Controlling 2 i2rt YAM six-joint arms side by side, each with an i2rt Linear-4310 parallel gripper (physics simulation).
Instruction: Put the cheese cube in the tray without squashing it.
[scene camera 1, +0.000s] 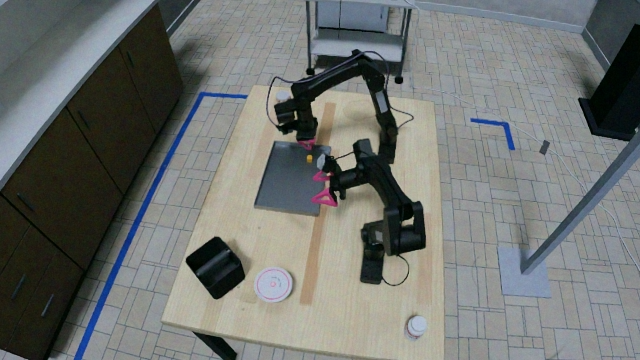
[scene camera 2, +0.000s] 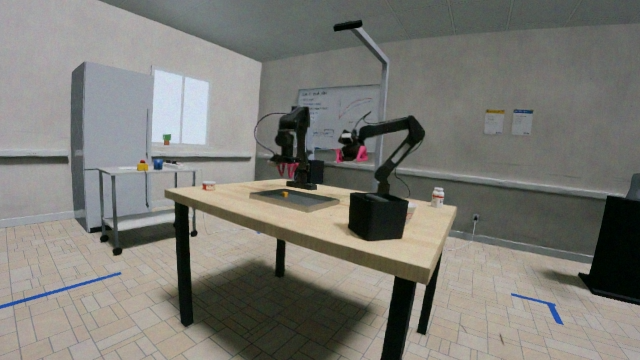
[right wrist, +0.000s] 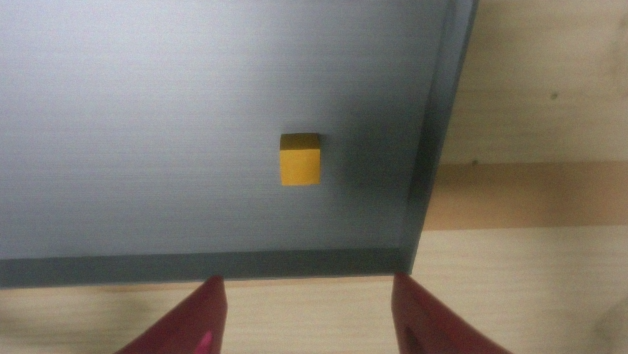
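The small yellow cheese cube (scene camera 1: 309, 158) (scene camera 2: 285, 194) (right wrist: 300, 162) sits upright on the floor of the grey tray (scene camera 1: 287, 187) (scene camera 2: 320, 205) (right wrist: 200, 100), near one corner, apart from its walls; its edges look square. My right gripper (scene camera 1: 307, 145) (scene camera 2: 287, 176) (right wrist: 309, 289) is open and empty, raised above the tray's edge close to the cube. My left gripper (scene camera 1: 316, 187) (scene camera 2: 351, 157) is open wide and empty, held above the tray's right side in scene camera 1.
A black open box (scene camera 1: 216, 267) (scene camera 2: 378, 216) stands near a round white-and-pink tub (scene camera 1: 273, 284). A white bottle (scene camera 1: 416, 326) (scene camera 2: 437, 197) stands near one table corner. A small tub (scene camera 1: 283, 96) (scene camera 2: 208, 185) is at the far end, behind the right arm in scene camera 1.
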